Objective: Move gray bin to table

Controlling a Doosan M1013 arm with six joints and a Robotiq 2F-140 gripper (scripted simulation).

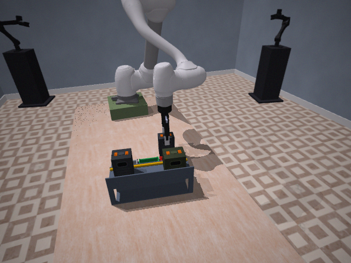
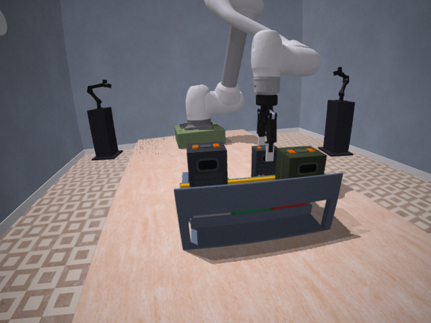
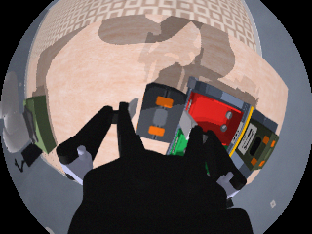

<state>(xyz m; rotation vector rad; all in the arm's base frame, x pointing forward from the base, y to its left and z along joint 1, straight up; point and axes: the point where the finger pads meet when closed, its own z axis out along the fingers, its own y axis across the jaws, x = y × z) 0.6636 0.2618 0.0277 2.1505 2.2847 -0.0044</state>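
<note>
Now: the gray open bin 170 mm ahead of my hand, 210 mm to the right of it and 80 mm below it. From my hand the other things lie so: yellow rail (220 mm ahead, 100 mm to the right, 10 mm below); red bin (160 mm ahead, 10 mm to the left, 80 mm below); green bin (170 mm ahead, 100 mm to the right, 80 mm below).
</note>
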